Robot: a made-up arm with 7 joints. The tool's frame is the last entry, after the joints.
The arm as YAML. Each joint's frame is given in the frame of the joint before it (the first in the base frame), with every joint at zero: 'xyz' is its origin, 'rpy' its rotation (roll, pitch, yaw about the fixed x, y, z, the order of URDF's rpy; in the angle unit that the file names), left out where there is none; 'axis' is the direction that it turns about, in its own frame. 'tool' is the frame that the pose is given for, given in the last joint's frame.
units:
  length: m
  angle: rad
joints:
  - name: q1
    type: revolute
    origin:
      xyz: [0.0, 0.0, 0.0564]
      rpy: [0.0, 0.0, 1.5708]
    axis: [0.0, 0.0, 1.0]
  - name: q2
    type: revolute
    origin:
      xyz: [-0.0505, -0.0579, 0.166]
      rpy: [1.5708, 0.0, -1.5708]
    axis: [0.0, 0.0, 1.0]
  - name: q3
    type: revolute
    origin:
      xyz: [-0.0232, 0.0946, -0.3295]
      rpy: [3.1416, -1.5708, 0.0]
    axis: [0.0, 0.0, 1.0]
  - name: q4
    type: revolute
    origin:
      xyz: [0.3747, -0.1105, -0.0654]
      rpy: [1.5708, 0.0, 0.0]
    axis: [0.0, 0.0, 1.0]
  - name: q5
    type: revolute
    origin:
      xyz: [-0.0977, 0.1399, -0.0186]
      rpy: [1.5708, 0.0, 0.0]
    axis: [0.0, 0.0, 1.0]
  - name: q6
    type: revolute
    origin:
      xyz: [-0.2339, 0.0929, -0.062]
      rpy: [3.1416, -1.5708, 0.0]
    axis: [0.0, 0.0, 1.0]
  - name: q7
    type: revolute
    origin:
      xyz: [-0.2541, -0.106, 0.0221]
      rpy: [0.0, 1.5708, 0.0]
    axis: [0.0, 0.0, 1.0]
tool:
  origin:
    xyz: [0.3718, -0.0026, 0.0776]
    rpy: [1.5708, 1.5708, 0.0]
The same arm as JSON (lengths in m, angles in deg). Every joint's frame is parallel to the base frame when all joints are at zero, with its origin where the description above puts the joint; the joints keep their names.
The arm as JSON. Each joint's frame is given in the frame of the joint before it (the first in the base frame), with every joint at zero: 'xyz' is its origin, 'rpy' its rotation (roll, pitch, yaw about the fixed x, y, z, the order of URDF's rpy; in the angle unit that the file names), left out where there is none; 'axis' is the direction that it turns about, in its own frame. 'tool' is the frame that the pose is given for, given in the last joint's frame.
{
  "units": {
    "length": "m",
    "angle": "deg"
  },
  "joints": [
    {
      "name": "q1",
      "type": "revolute",
      "origin": {
        "xyz": [
          0.0,
          0.0,
          0.0564
        ]
      },
      "axis": "+z"
    },
    {
      "name": "q2",
      "type": "revolute",
      "origin": {
        "xyz": [
          0.0579,
          -0.0505,
          0.166
        ]
      },
      "axis": "-y"
    },
    {
      "name": "q3",
      "type": "revolute",
      "origin": {
        "xyz": [
          -0.0232,
          0.3295,
          0.0946
        ]
      },
      "axis": "+x"
    },
    {
      "name": "q4",
      "type": "revolute",
      "origin": {
        "xyz": [
          -0.0654,
          -0.3747,
          0.1105
        ]
      },
      "axis": "+z"
    },
    {
      "name": "q5",
      "type": "revolute",
      "origin": {
        "xyz": [
          0.1399,
          0.0977,
          -0.0186
        ]
      },
      "axis": "-x"
    },
    {
      "name": "q6",
      "type": "revolute",
      "origin": {
        "xyz": [
          0.062,
          0.2339,
          0.0929
        ]
      },
      "axis": "-y"
    },
    {
      "name": "q7",
      "type": "revolute",
      "origin": {
        "xyz": [
          0.2541,
          -0.0221,
          0.106
        ]
      },
      "axis": "-x"
    }
  ],
  "tool": {
    "origin": {
      "xyz": [
        -0.0776,
        0.3718,
        0.0026
      ],
      "rpy": [
        0.0,
        0.0,
        0.0
      ]
    }
  }
}

